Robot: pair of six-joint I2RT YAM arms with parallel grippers.
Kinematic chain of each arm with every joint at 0, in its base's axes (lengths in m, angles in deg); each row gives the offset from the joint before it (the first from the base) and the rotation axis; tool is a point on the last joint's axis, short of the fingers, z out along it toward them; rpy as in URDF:
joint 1: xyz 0 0 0.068 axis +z
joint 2: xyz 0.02 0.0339 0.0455 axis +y
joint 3: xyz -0.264 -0.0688 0 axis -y
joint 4: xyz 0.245 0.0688 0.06 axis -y
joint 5: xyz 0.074 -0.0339 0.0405 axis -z
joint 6: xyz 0.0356 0 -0.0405 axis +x
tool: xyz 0 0 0 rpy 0 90 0
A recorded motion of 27 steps. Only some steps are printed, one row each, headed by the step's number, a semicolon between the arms.
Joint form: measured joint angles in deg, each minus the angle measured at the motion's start. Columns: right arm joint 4, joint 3, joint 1, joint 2, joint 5, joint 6; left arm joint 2, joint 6, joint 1, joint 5, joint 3, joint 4.
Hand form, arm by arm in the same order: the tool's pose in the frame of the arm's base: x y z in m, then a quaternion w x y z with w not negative. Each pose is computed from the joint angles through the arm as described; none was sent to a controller.
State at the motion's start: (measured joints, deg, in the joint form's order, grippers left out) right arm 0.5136 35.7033 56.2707 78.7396 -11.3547 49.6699; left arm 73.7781 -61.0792 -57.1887 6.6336 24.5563 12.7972
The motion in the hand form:
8: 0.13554 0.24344 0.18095 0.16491 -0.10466 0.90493 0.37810; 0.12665 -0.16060 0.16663 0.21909 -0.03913 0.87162 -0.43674
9: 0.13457 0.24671 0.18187 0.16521 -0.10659 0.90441 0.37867; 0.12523 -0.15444 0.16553 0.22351 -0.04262 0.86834 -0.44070
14: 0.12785 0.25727 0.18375 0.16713 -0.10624 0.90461 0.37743; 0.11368 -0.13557 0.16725 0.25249 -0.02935 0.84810 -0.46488
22: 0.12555 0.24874 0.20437 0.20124 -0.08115 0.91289 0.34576; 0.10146 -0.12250 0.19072 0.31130 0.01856 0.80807 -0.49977
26: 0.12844 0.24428 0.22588 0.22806 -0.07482 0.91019 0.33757; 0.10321 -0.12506 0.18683 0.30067 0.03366 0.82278 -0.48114
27: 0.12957 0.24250 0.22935 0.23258 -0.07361 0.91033 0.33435; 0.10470 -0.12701 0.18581 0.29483 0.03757 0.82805 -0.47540
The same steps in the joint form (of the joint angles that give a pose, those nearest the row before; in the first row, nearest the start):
8: -0.48 2.51 3.34 1.57 1.31 1.23; -13.51 0.74 7.01 2.40 -6.03 -2.99
9: -0.46 3.06 3.89 2.01 1.62 1.40; -15.41 0.85 7.91 2.82 -7.37 -2.86
14: -0.44 4.46 6.36 3.19 3.72 2.99; -24.98 2.75 9.25 3.74 -11.91 -3.23
22: -8.09 6.69 6.78 -1.07 10.01 3.80; -37.48 7.87 9.25 4.26 -12.31 -6.95
26: -12.70 9.62 6.17 -3.67 12.68 2.78; -35.17 9.90 9.25 4.94 -11.56 -8.50
27: -13.68 10.10 5.84 -4.15 13.07 2.43; -33.73 10.36 9.25 5.27 -11.08 -8.70

